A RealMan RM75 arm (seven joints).
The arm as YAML. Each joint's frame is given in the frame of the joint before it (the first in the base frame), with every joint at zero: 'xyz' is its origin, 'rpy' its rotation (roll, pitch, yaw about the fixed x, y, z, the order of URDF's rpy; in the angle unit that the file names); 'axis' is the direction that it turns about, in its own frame. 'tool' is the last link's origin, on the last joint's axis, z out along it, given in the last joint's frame.
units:
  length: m
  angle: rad
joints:
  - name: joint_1
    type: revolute
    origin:
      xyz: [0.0, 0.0, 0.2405]
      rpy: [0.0, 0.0, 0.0]
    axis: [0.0, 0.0, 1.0]
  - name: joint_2
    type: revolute
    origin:
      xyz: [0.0, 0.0, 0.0]
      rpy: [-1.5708, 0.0, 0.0]
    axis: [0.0, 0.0, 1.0]
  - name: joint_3
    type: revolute
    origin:
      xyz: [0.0, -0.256, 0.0]
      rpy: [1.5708, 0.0, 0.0]
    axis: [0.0, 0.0, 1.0]
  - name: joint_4
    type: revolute
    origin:
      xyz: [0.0, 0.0, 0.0]
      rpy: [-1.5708, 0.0, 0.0]
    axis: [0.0, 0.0, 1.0]
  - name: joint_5
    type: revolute
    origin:
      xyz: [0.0, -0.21, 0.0]
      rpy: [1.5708, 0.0, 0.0]
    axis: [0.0, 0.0, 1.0]
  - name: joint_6
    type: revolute
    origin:
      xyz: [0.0, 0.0, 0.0]
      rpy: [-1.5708, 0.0, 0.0]
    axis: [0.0, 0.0, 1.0]
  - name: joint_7
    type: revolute
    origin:
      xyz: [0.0, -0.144, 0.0]
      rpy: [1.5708, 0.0, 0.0]
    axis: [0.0, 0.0, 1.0]
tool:
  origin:
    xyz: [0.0, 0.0, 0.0]
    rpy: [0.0, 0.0, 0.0]
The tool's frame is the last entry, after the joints.
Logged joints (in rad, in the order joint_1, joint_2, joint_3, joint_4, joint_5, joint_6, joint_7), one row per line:
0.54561, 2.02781, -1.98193, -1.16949, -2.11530, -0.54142, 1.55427
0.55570, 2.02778, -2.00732, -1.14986, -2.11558, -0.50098, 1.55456
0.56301, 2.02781, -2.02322, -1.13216, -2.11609, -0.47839, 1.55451
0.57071, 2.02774, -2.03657, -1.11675, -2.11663, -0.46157, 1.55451
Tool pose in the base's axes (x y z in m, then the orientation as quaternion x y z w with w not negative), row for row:
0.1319, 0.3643, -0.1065, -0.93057, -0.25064, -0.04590, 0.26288
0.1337, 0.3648, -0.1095, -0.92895, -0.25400, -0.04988, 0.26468
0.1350, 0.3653, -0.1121, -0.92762, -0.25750, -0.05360, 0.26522
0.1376, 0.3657, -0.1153, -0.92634, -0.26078, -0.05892, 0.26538
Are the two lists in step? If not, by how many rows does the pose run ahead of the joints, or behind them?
The pose runs 1 row ahead of the joints: the pose in row i belongs to the joints in row i + 1.
